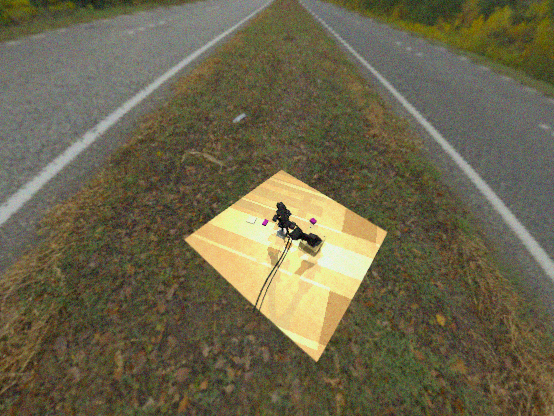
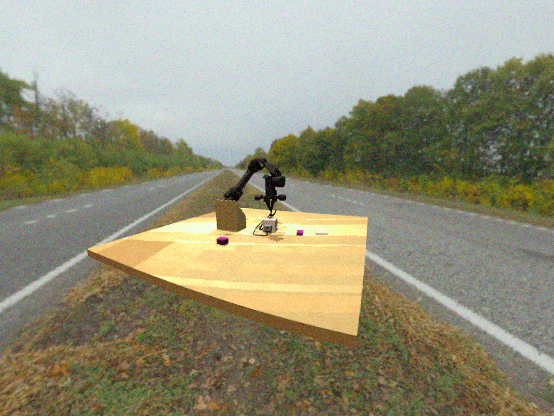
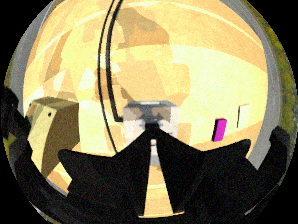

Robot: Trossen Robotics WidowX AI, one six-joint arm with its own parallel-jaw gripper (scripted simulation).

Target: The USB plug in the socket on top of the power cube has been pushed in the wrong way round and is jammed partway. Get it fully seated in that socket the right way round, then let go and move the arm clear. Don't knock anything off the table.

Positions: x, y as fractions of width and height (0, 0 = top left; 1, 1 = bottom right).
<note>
My gripper (image 3: 0.52, 0.60) holds a USB plug.
</note>
